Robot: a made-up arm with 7 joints.
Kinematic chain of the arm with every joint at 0, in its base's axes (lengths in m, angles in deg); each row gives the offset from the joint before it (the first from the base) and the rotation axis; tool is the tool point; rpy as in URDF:
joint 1: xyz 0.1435 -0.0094 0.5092 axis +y
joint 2: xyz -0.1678 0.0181 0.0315 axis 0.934 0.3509 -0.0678
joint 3: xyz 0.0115 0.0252 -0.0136 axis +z
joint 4: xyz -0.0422 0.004 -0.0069 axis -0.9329 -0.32 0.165
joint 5: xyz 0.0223 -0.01 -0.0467 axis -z
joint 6: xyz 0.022 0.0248 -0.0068 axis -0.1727 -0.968 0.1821
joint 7: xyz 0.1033 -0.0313 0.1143 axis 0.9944 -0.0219 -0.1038
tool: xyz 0.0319 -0.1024 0.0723 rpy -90 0 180
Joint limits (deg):
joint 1: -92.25..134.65
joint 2: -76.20..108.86
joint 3: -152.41..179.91
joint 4: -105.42..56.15
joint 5: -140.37..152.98
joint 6: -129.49..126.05
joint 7: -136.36..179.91
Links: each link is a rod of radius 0.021 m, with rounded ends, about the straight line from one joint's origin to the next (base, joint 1, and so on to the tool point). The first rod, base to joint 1, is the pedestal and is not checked.
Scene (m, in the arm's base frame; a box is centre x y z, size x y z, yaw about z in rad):
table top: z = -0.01
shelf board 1: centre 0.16 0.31 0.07 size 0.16 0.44 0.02 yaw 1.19
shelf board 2: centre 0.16 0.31 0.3 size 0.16 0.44 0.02 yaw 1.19
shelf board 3: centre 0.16 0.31 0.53 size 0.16 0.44 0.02 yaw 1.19
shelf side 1: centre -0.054 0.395 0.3 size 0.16 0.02 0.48 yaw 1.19
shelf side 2: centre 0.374 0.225 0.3 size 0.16 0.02 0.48 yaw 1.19
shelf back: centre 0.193 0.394 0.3 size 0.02 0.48 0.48 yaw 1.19
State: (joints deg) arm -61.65 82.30 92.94 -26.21 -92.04 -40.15 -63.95
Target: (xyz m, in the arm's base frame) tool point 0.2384 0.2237 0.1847
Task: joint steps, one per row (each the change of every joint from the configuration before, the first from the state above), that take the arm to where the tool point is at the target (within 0.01 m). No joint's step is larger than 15 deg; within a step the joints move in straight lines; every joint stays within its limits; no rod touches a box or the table.
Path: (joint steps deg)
1: -5.84 3.44 8.94 12.36 -9.26 -8.64 -4.61
2: -5.84 3.44 8.95 12.37 -9.27 -8.64 -4.60
3: -5.85 3.44 8.94 12.36 -9.26 -8.65 -4.61
4: -5.84 3.44 8.94 12.36 -9.27 -8.64 -4.61

